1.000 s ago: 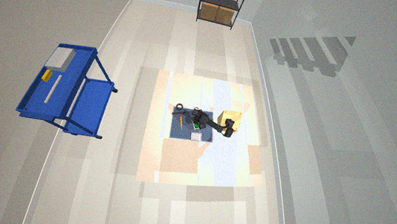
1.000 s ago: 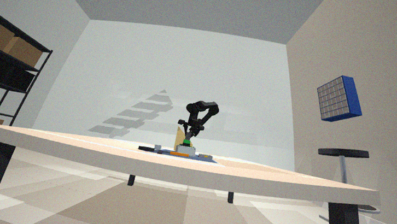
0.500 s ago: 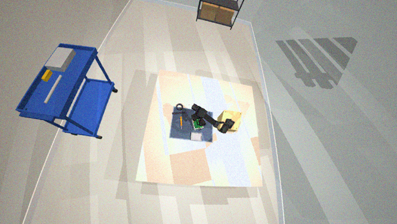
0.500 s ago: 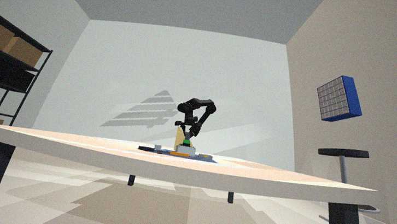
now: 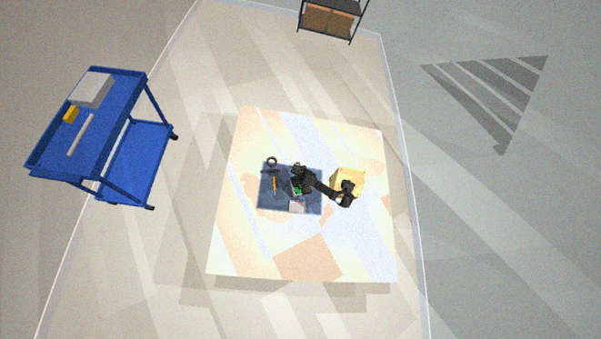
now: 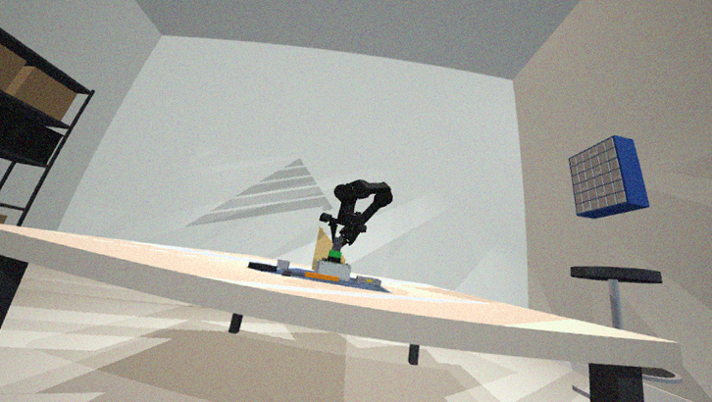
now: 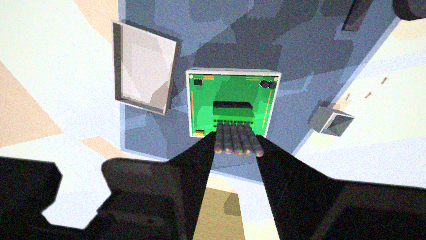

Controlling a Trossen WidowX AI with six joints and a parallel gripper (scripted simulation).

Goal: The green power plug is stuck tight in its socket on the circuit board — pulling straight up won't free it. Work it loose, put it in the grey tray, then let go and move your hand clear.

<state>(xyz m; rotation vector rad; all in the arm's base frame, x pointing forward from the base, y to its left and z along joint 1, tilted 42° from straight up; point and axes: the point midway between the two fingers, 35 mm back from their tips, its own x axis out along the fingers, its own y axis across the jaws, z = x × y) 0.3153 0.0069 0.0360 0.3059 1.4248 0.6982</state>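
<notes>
Right now the green power plug is 30 mm below my gripper tip. Also, from my gripper tip: blue mat 120 mm below, 50 mm ahead; then dark bar 210 mm ahead, 120 mm to the right, 120 mm below.
</notes>
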